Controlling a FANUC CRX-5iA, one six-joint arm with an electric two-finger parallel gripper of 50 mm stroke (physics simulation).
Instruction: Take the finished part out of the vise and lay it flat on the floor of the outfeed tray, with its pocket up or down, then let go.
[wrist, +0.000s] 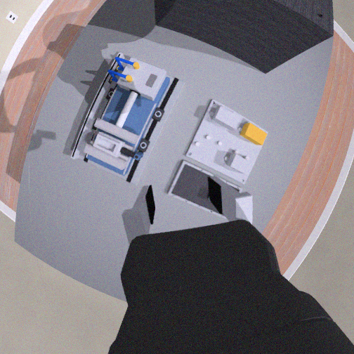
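The vise (118, 130), with a blue body and light grey jaws, stands at the left. The finished part (107, 144), a light grey block with a rectangular pocket facing up, sits between its jaws. The outfeed tray (176, 177), with a pale rim and dark floor, lies right of the vise. My gripper (180, 192) is open and empty, high above the table. Its right finger overlaps the tray in view and hides the tray's right end; its left finger shows left of the tray. The gripper is apart from the part.
A pale plate (204, 155) with pegs, grey blocks and a yellow block (254, 133) adjoins the tray's far side. Blue nozzles with yellow tips (129, 78) stand over the vise's far end. A black handle reaches from the vise's near jaws. A large dark box (240, 35) stands at the top.
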